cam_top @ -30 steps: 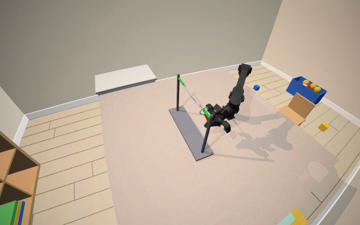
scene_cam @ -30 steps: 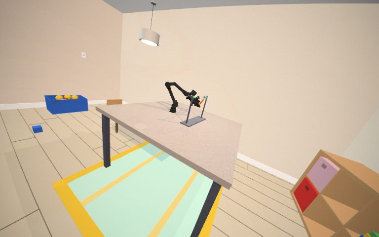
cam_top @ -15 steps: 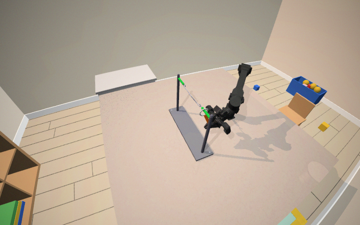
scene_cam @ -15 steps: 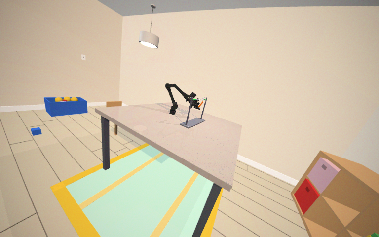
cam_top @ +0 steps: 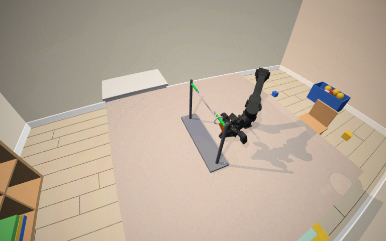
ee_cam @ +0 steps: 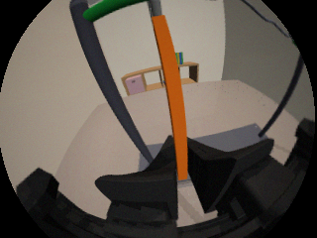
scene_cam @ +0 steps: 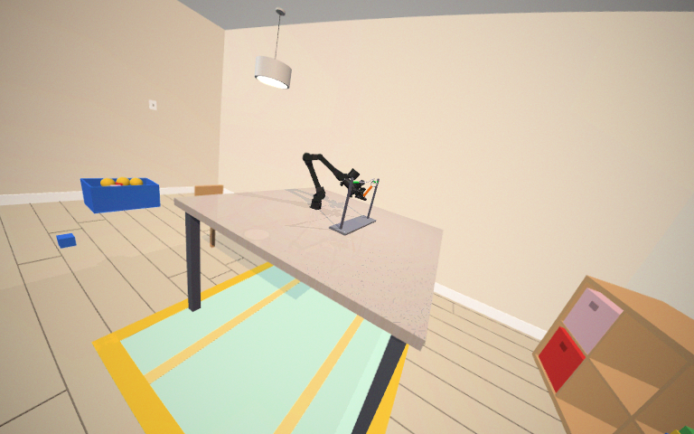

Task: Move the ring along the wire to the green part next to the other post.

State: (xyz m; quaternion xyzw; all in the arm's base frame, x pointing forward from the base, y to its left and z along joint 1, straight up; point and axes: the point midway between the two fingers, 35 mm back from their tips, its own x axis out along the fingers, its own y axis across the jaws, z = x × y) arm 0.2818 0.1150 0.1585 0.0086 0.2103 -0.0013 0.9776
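My gripper tip is 10 mm short of the ring with orange handle and 90 mm below it.
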